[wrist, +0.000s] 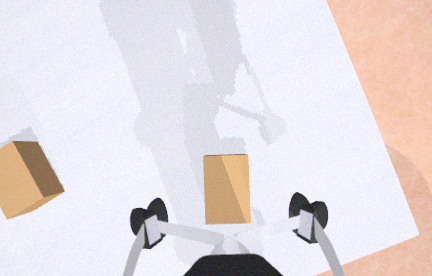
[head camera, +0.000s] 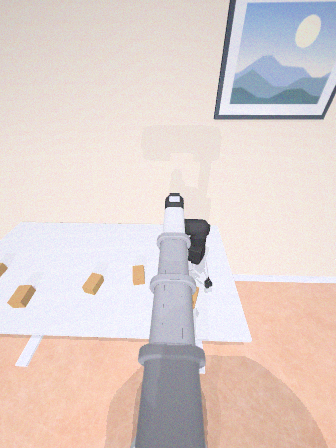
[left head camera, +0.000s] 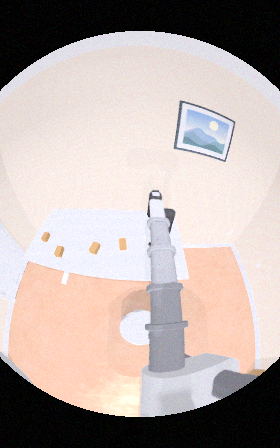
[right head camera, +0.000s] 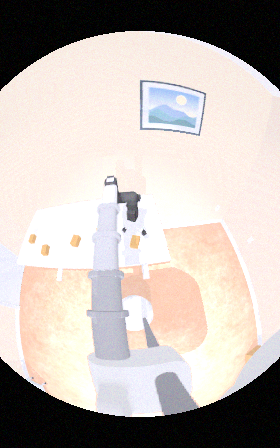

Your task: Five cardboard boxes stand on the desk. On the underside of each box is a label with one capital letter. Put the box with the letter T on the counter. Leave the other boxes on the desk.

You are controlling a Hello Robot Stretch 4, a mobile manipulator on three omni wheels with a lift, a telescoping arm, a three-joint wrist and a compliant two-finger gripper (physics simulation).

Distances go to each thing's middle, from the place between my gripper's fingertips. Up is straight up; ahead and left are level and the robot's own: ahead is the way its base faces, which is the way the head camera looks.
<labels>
Now: the framed picture (head camera: 270,69) 77 cm above my hand, 61 cm ahead of it and 38 cm to the right of it.
</labels>
